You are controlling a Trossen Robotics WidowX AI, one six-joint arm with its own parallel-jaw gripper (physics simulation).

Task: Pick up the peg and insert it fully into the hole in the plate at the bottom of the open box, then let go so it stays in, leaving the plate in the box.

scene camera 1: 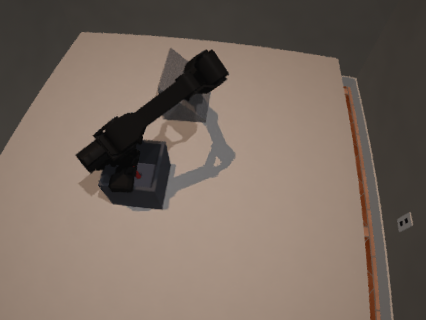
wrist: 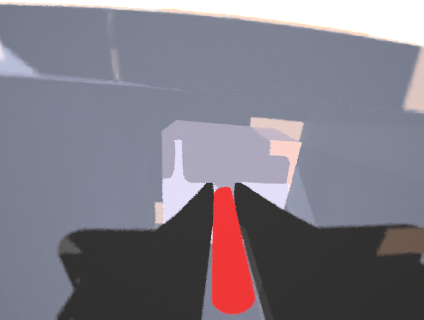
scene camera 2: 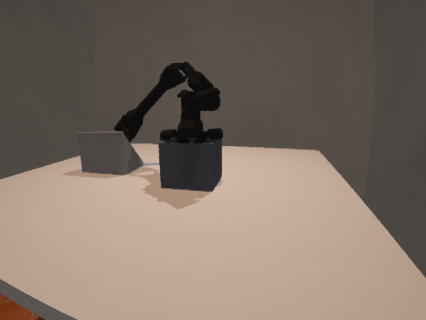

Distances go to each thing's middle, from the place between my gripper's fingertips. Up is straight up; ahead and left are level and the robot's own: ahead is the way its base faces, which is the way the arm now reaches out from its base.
The dark box (scene camera 2: 185,166) is 10 mm to the left of my hand. Round my hand: pale plate (wrist: 193,153) (10 mm to the left, 40 mm below); then red peg (wrist: 231,282) (10 mm to the left, 20 mm above).
